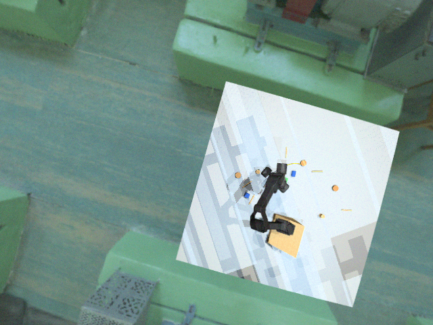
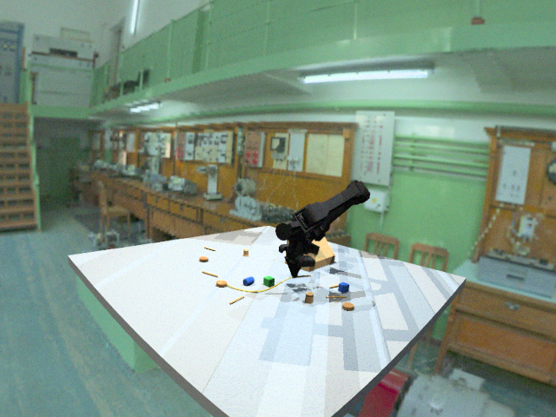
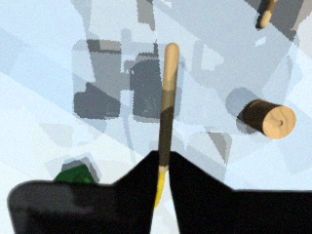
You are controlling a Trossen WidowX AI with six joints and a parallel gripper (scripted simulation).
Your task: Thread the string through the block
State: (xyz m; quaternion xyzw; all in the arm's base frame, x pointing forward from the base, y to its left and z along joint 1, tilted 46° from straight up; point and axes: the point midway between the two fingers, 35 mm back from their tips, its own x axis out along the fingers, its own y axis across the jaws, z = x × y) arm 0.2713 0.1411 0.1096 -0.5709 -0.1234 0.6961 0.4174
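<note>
Right now the green cube is 10 cm to the right of my gripper tip, 4 cm below it and 2 cm ahead of it. The rest, counted from my gripper tip: blue cylinder: 15 cm to the right, 8 cm ahead, 4 cm below; then thin wooden stick: 1 cm to the left, 1 cm behind; then wooden block: 9 cm to the left, 4 cm below, 2 cm ahead.
</note>
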